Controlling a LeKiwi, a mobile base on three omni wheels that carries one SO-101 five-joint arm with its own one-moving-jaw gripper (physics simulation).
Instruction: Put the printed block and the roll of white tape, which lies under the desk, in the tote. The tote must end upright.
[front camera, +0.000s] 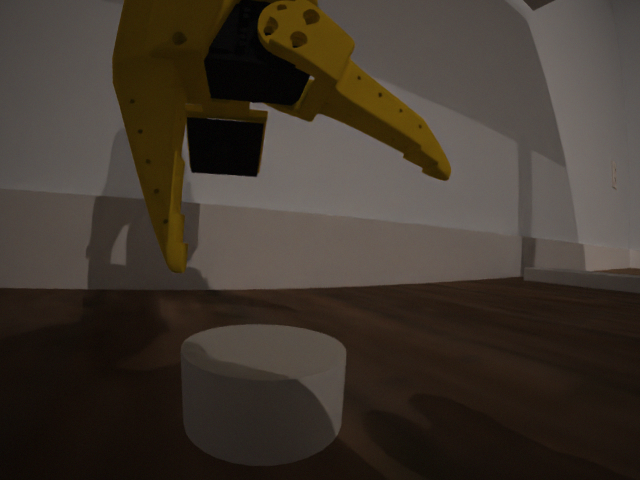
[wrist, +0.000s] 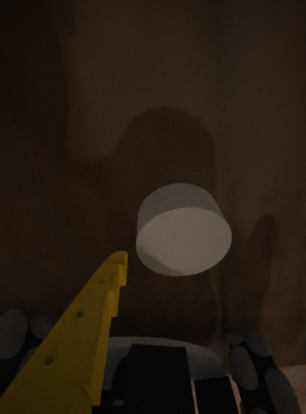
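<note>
The roll of white tape lies flat on the dark wooden floor, in the lower middle of the front view, partly in shadow. My gripper is open and empty, with its jaws spread wide above the roll. In the front view its fixed jaw points down at the left and its moving jaw swings out to the right. In the wrist view one notched jaw shows at the lower left, its tip to the left of the roll. The printed block and the tote do not show in these views.
A pale wall with a baseboard stands behind the gripper. A low, light ledge lies at the right, with a wall outlet beyond it. Parts of my own base and wheels show at the bottom of the wrist view.
</note>
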